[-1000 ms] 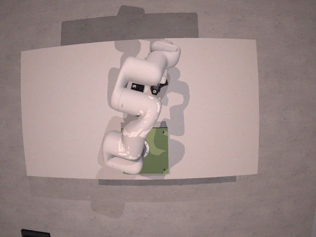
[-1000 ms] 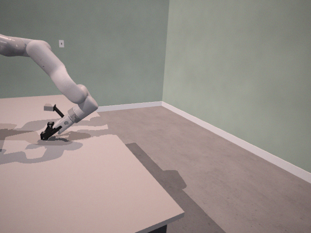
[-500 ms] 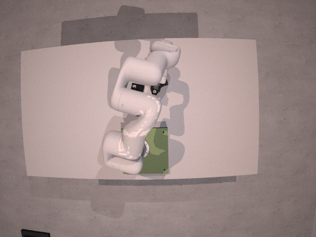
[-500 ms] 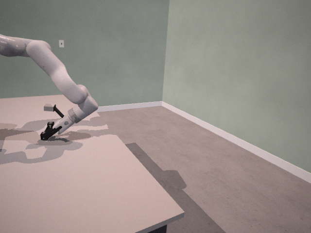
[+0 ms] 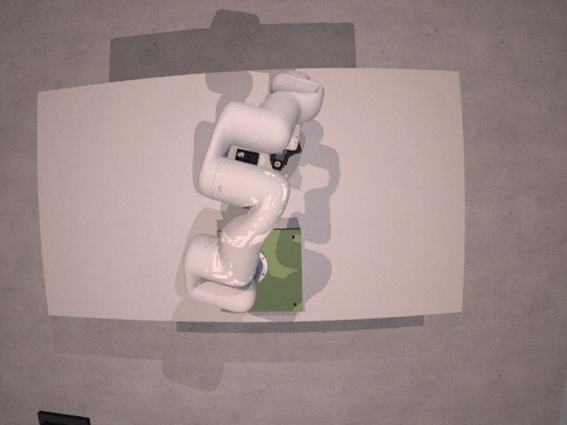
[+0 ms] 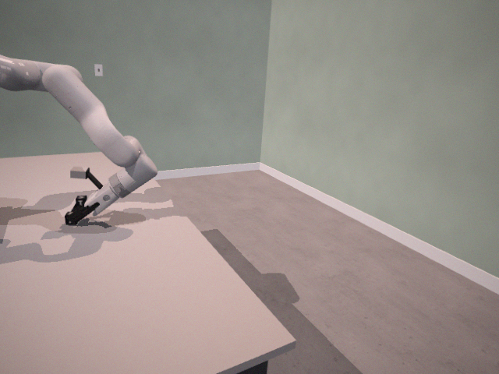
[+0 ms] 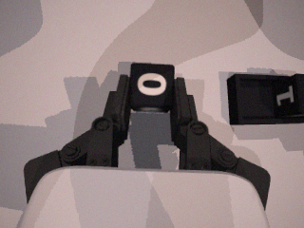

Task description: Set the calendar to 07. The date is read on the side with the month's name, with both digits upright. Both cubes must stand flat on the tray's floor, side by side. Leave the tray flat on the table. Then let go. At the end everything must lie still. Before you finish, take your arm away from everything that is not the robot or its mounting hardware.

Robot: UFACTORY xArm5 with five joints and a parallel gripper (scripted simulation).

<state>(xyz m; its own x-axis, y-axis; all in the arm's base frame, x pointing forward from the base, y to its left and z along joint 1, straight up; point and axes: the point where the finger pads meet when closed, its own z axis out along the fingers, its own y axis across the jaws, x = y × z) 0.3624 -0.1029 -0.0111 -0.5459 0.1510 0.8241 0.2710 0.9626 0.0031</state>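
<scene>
Right now my hand is 2 cm past the black cube and 1 cm above it. Also, from my hand: black calendar tray (11 cm to the left, 2 cm below, 1 cm ahead).
</scene>
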